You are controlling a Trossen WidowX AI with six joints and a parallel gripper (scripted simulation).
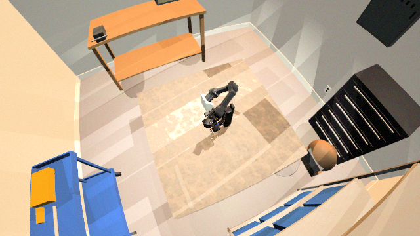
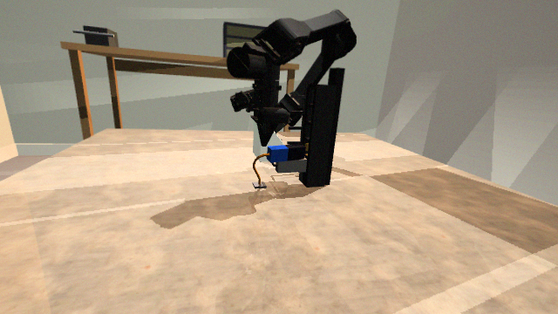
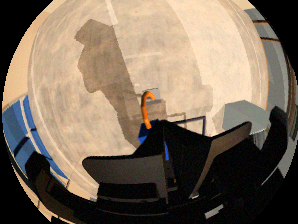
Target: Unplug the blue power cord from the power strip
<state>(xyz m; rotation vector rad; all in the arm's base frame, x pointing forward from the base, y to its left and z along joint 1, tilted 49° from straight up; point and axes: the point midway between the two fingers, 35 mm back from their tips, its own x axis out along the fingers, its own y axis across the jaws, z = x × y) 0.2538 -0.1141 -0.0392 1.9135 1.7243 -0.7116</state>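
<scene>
Now: the blue plug 50 mm to the left of my gripper tip, 10 mm below it and 10 mm ahead of it.
</scene>
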